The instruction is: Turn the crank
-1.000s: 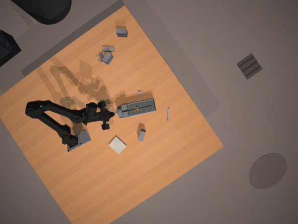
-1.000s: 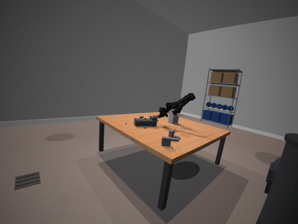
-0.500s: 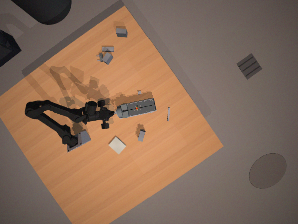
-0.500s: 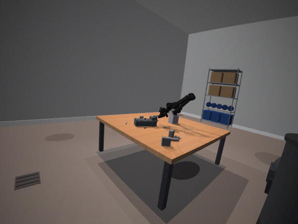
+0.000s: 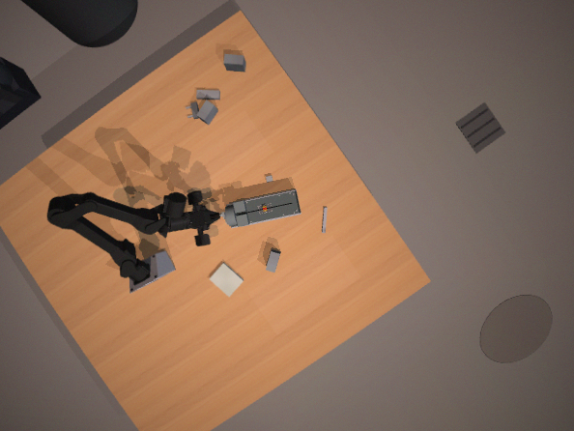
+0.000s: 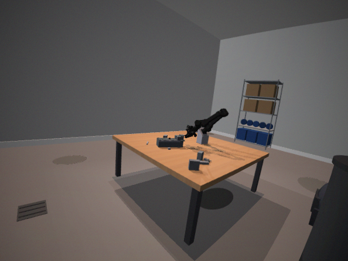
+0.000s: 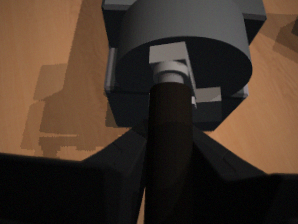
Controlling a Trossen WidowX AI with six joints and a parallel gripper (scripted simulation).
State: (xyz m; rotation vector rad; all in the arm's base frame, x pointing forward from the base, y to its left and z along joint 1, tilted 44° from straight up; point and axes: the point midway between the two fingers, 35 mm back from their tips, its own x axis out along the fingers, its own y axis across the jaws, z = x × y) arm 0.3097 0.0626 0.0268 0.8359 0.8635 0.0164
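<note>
The red pointer is 16 cm ahead of my gripper tip, 6 cm to the right of it and 1 cm below it. From my gripper tip the other things lie so: white square plate: 11 cm behind, 22 cm to the right, 8 cm below; then small grey cube: 22 cm ahead, 4 cm to the left, 9 cm below; then dark crank handle: 2 cm behind, 1 cm to the left, 2 cm above.
</note>
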